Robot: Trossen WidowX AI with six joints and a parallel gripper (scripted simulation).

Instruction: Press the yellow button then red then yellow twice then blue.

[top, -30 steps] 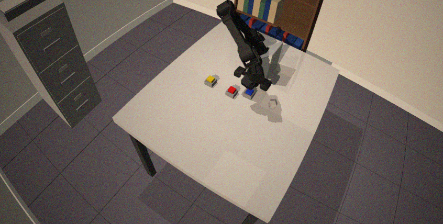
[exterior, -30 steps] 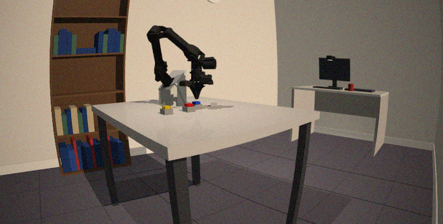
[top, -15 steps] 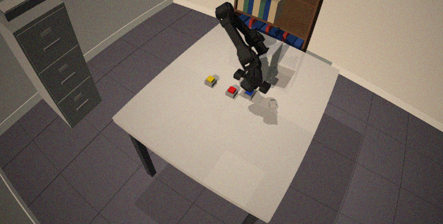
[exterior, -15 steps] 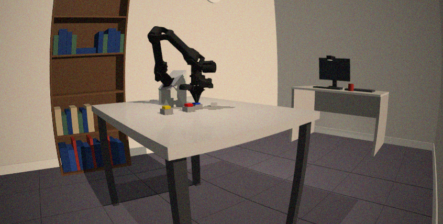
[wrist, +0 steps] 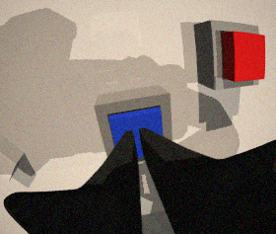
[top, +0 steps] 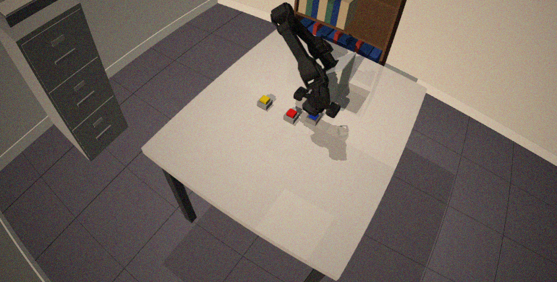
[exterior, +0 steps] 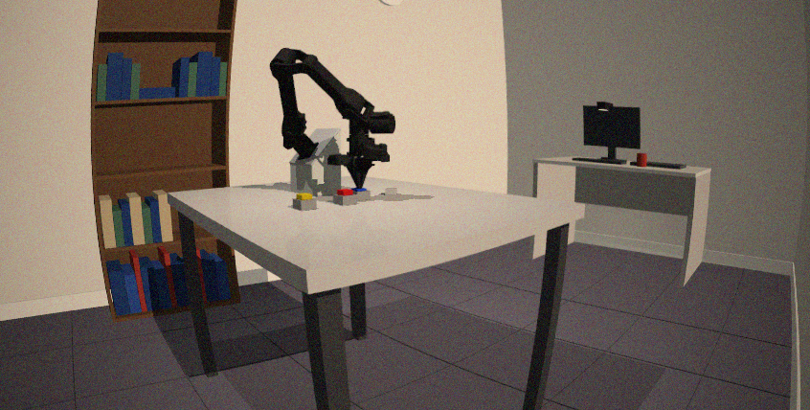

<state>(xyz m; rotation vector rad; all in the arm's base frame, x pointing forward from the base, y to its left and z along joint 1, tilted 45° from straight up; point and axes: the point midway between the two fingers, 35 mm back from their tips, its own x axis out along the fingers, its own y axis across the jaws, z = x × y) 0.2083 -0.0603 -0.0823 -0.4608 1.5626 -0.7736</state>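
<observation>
Right now the blue button is right at my gripper tip. From my gripper tip the other things lie so: yellow button (1 cm ahead, 22 cm to the right); then red button (3 cm ahead, 9 cm to the right); then small white block (13 cm to the left, 2 cm below).
</observation>
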